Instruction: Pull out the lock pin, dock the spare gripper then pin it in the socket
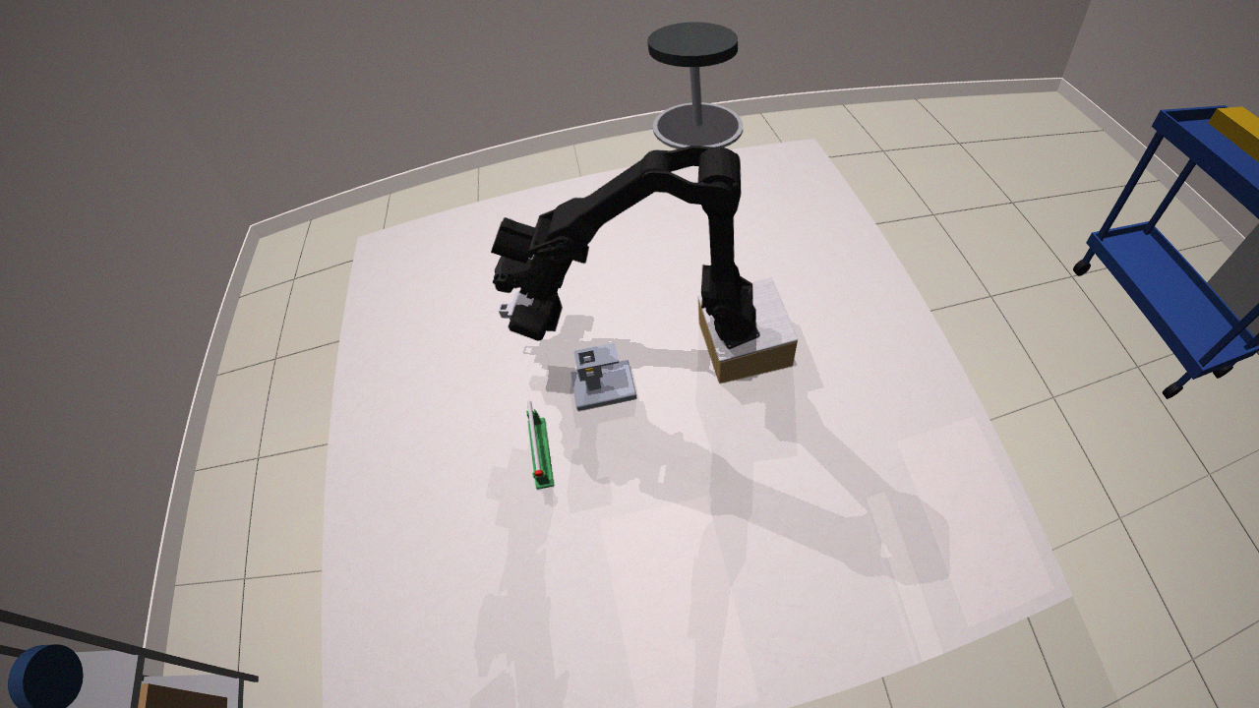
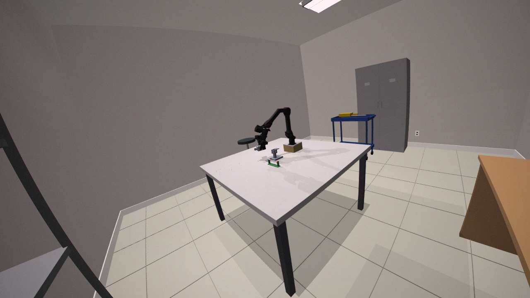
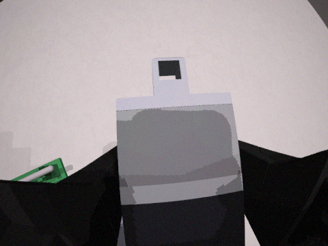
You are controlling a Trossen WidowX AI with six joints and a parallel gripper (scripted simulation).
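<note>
The spare gripper is 10 mm above my gripper tip. Round my gripper tip: green pin rest 220 mm to the left, 90 mm below, 60 mm ahead; grey mount 130 mm to the left, 80 mm behind, 60 mm below.
</note>
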